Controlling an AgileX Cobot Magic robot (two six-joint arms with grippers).
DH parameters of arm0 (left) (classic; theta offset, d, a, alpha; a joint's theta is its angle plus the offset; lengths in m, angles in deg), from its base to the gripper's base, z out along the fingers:
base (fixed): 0 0 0 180
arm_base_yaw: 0 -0.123 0 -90
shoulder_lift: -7.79 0 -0.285 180
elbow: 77.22 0 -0.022 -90
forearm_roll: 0 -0.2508 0 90
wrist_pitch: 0 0 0.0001 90
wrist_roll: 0 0.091 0 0
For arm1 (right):
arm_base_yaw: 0 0.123 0 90
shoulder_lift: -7.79 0 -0.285 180
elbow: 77.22 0 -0.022 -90
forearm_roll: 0 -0.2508 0 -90
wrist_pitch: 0 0 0.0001 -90
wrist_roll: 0 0.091 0 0
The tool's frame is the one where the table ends.
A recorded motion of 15 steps. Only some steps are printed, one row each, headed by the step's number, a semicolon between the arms.
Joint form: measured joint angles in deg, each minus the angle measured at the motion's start. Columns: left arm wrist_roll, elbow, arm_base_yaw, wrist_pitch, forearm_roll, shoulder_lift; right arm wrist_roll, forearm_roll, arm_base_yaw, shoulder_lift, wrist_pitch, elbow.
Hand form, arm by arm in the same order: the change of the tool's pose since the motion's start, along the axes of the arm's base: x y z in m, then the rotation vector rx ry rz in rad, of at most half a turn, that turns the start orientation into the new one. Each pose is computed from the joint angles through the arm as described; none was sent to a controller.
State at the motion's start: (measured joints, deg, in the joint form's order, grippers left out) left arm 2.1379 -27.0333 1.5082 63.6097 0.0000 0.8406; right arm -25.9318 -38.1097 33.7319 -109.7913 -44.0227 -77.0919
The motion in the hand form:
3: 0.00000 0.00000 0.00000 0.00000 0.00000 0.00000; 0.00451 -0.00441 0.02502 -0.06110 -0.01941 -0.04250
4: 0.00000 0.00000 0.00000 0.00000 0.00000 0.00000; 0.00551 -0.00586 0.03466 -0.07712 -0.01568 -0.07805
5: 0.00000 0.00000 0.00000 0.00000 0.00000 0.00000; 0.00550 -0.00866 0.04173 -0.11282 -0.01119 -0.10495
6: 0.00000 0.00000 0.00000 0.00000 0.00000 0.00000; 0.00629 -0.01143 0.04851 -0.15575 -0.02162 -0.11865
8: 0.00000 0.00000 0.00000 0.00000 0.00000 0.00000; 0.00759 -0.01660 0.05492 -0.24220 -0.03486 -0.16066
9: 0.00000 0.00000 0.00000 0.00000 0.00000 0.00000; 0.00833 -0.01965 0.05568 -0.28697 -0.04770 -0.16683
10: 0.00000 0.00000 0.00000 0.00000 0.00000 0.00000; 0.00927 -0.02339 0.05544 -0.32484 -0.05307 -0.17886
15: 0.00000 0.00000 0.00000 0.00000 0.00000 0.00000; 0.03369 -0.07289 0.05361 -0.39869 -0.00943 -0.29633
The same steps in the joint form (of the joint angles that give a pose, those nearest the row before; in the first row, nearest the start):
3: 0.00 0.00 0.00 0.00 0.00 0.00; 9.57 8.87 0.00 1.70 -3.66 -4.13
4: 0.00 0.00 0.00 0.00 0.00 0.00; 13.92 11.61 0.06 2.32 -5.08 -5.64
5: 0.00 0.00 0.00 0.00 0.00 0.00; 18.09 15.19 0.18 2.85 -7.05 -6.89
6: 0.00 0.00 0.00 0.00 0.00 0.00; 21.21 19.07 0.33 3.18 -9.06 -8.35
8: 0.00 0.00 0.00 0.00 0.00 0.00; 27.25 26.15 0.78 3.40 -12.15 -10.16
9: 0.00 0.00 0.00 0.00 0.00 0.00; 28.79 29.28 0.92 3.40 -13.39 -10.60
10: 0.00 0.00 0.00 0.00 0.00 0.00; 30.24 31.76 0.86 3.40 -14.43 -10.74
15: 0.00 0.00 0.00 0.00 0.00 0.00; 30.81 34.53 -6.69 3.40 -17.85 -10.74

